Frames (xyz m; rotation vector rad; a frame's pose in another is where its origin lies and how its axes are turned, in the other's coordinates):
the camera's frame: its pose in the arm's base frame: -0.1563 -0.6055 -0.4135 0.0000 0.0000 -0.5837
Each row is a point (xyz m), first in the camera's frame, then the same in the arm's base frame.
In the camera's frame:
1: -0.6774 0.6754 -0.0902
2: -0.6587 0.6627 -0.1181
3: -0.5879 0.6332 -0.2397
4: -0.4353 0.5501 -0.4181
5: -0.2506 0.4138 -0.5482
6: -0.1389 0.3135 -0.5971
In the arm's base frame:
1: -0.3493 0.3314 -0.5037
2: -0.3407 0.3105 -0.5316
3: -0.2979 0.2469 -0.6532
4: -0.2164 0.0934 -0.8316
5: -0.1374 -0.1221 -0.9617
6: -0.0994 -0.2674 -1.0106

